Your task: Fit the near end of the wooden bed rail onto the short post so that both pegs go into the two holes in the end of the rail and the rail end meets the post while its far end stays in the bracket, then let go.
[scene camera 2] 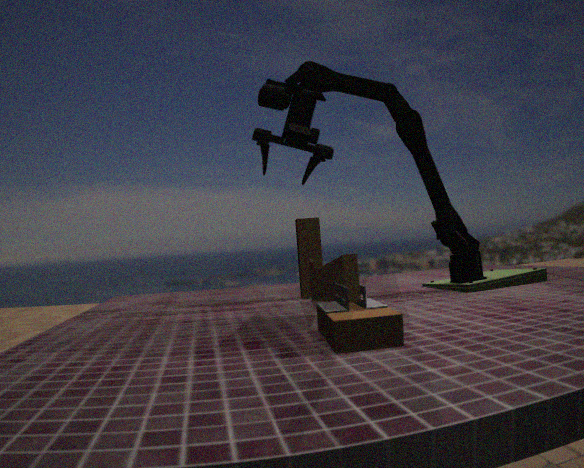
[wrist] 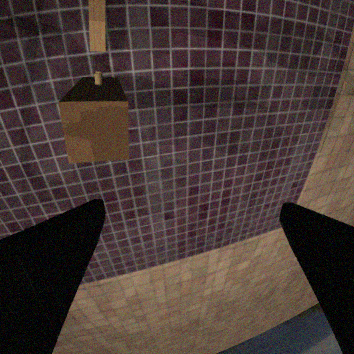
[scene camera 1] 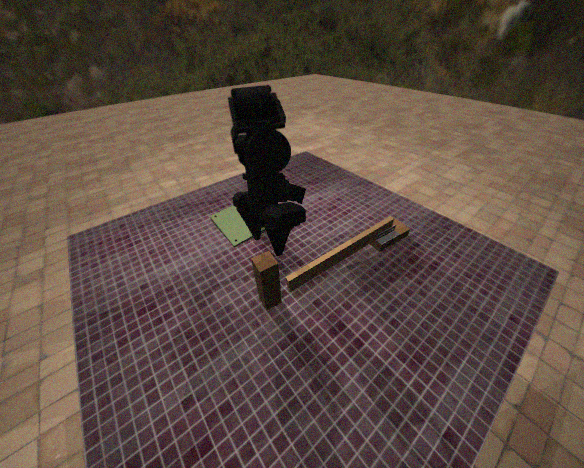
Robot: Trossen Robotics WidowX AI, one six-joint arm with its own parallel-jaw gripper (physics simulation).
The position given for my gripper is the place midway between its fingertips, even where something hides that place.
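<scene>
My gripper (scene camera 1: 267,247), (scene camera 2: 283,180), (wrist: 194,209) is open and holds nothing. There is a wooden bed rail (scene camera 1: 323,263), (scene camera 2: 343,270) as well, and I can see a bracket (scene camera 2: 339,305). A short wooden post (scene camera 2: 308,235), (wrist: 94,117) is here too.
</scene>
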